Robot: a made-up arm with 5 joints.
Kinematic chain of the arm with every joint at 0, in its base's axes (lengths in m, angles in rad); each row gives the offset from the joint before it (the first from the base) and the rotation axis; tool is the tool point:
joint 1: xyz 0 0 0.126 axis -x
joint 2: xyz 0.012 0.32 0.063 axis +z
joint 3: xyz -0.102 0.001 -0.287 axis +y
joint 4: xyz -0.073 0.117 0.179 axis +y
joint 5: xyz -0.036 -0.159 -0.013 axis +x
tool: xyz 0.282 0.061 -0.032
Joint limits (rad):
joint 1: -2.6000..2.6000
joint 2: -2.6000..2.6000
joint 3: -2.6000..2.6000
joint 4: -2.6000..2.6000
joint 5: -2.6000..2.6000
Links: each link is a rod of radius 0.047 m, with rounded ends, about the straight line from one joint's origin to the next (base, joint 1, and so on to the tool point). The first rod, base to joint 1, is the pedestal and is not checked.
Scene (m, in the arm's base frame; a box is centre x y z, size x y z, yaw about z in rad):
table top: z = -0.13
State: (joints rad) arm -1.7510 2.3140 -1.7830 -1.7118 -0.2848
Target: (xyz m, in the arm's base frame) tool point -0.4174 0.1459 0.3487
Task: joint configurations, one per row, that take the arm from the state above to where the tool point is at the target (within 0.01 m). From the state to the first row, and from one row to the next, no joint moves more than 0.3 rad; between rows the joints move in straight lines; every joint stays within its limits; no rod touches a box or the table.
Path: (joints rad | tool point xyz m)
1: -1.8765 2.0355 -1.7555 -1.6908 -0.2663 | 0.2354 0.3734 0.0901
2: -2.0019 1.7569 -1.7281 -1.6698 -0.2478 | 0.0982 0.3800 0.0882
3: -2.1274 1.4784 -1.7006 -1.6488 -0.2293 | -0.0473 0.3716 0.1223
4: -2.2528 1.1998 -1.6732 -1.6278 -0.2108 | -0.1893 0.3348 0.1859
5: -2.3783 0.9213 -1.6457 -1.6068 -0.1923 | -0.3161 0.2605 0.2667
6: -2.5037 0.6427 -1.6182 -1.5858 -0.1738 | -0.4174 0.1459 0.3487

